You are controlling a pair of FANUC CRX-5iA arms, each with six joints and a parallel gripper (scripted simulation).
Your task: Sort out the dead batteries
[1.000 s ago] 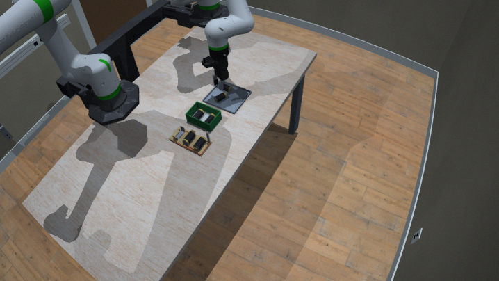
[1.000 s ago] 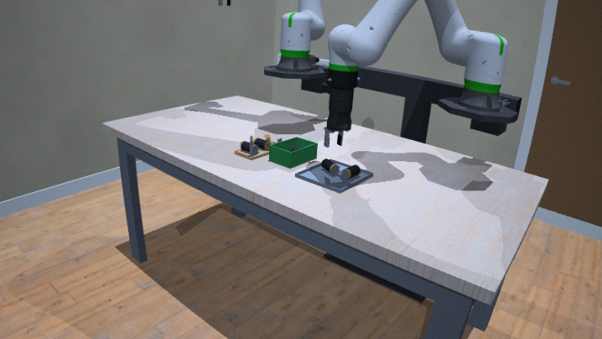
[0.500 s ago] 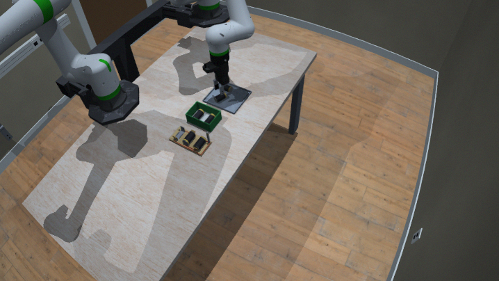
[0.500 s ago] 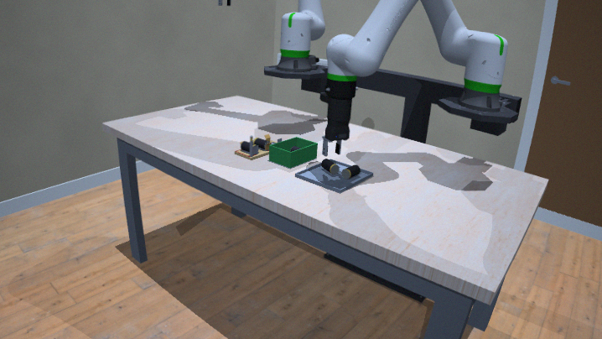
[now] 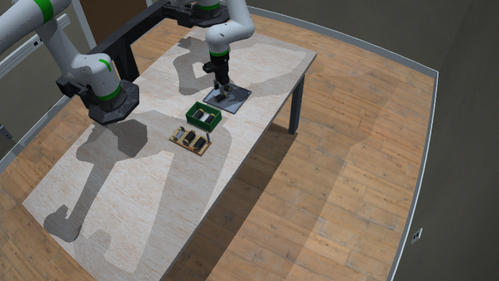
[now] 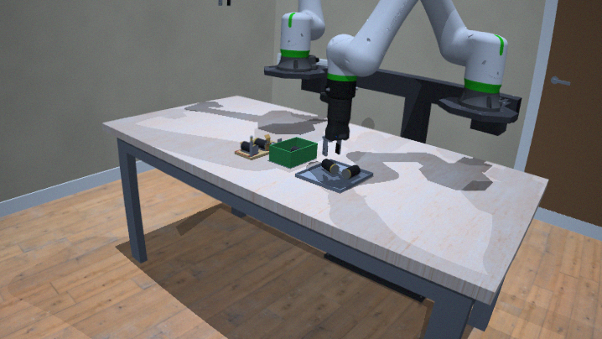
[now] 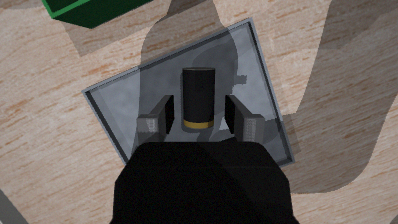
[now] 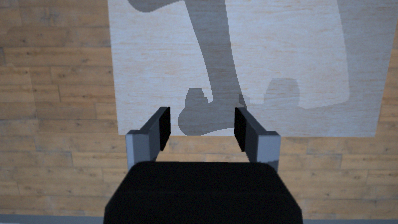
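Note:
Now: left hand 20 mm short of the grey tray, 30 mm to the right of it and 80 mm above it. The rest, counted from my left hand: green box: 160 mm to the right, 60 mm below.

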